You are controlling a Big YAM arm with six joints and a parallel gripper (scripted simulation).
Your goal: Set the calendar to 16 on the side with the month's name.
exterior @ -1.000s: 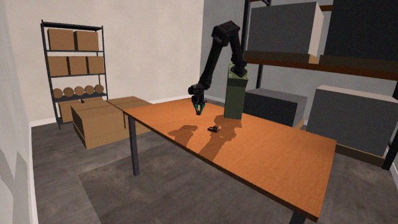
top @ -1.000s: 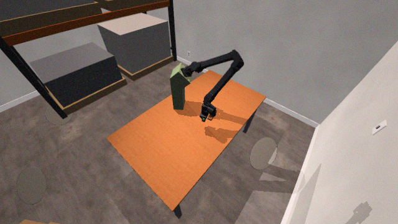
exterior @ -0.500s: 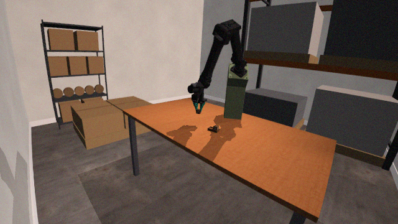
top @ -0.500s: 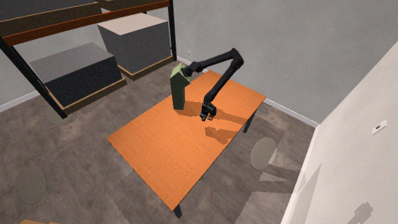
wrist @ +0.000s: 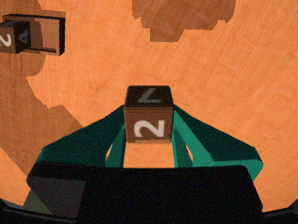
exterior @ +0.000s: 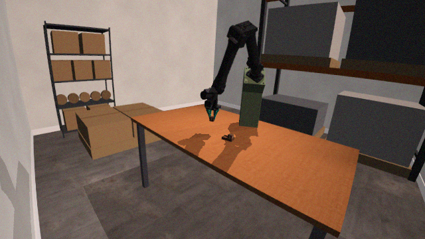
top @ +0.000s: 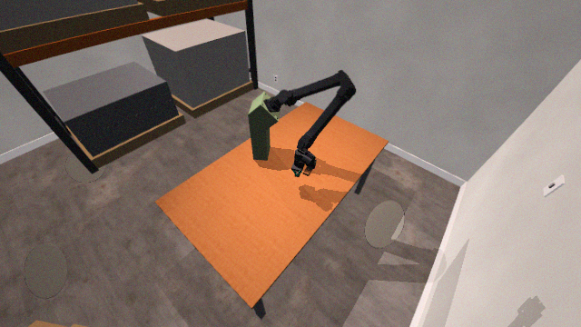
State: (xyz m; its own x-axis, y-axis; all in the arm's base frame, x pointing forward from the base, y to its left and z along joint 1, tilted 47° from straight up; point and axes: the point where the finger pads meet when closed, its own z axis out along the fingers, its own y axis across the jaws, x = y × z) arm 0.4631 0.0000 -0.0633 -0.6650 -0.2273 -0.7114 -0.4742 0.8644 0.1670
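Now: hand 5 cm past the dark calendar tray, 14 cm to the right of it and 11 cm above it. Round my hand: brown calendar cube 1 cm below.
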